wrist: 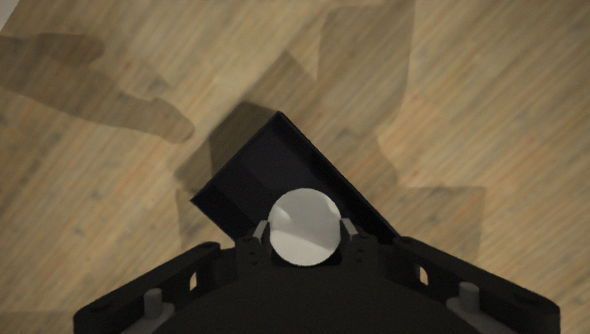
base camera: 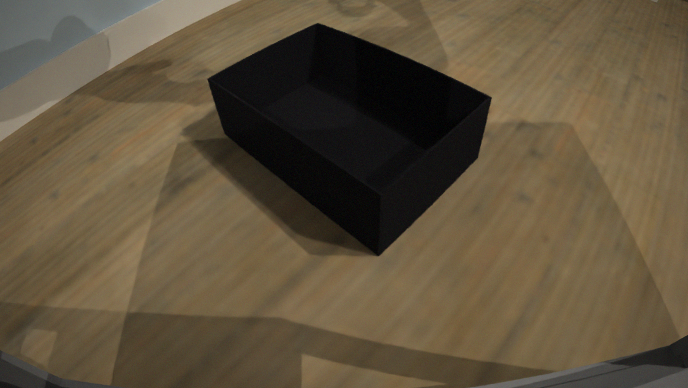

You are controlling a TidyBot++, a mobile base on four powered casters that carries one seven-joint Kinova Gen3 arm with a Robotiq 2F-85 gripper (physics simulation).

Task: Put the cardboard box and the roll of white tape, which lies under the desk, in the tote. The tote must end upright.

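Frame: origin at the arm's base, x ahead, y left, z up, level; millimetres.
Where they show: gripper, fingertip midpoint: (wrist: 304, 233).
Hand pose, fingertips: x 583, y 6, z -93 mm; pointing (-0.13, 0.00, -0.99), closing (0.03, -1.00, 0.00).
Observation:
After its pixels a point has its place.
The black tote (base camera: 300, 165) {x 404, y 57, z -337 mm} (wrist: 260, 165) {x 578, y 87, z -394 mm} stands upright on the floor, open side up. The part of its inside that shows in the base camera view holds no object. In the wrist view my gripper (wrist: 304, 233) {x 583, y 6, z -93 mm} is shut on the roll of white tape (wrist: 305, 215) {x 598, y 5, z -88 mm}, which shows as a white disc between the two fingertips. The gripper and the roll are above the tote, over its near part in the wrist view, and hide that part. The gripper does not show in the base camera view. The cardboard box does not show in either view.
A blue wall (base camera: 35, 35) {x 752, y 622, z -247 mm} with a pale baseboard (base camera: 135, 40) {x 884, y 479, z -365 mm} runs along the upper left of the base camera view. Shadows fall on the wooden floor (base camera: 525, 225) {x 346, y -199, z -397 mm} (wrist: 525, 100) {x 691, y -396, z -397 mm} around the tote. Dark edges of the base show at the bottom corners of the base camera view.

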